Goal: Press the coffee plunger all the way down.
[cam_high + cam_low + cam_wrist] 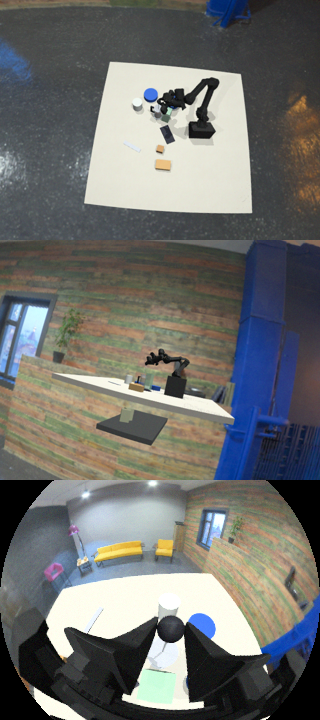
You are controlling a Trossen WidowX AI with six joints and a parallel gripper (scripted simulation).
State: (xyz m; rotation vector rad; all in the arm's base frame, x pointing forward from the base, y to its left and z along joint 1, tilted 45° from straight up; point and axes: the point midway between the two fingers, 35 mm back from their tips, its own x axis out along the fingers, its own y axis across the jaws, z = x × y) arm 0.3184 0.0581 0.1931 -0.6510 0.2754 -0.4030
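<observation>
Now: the coffee press 1 cm ahead of my gripper tip and 13 cm below it. Round my gripper tip: pale green box: 8 cm behind, 2 cm to the left, 17 cm below; then white cylinder: 17 cm ahead, 5 cm to the right, 21 cm below; then dark flat card: 11 cm behind, 16 cm to the left, 25 cm below.
</observation>
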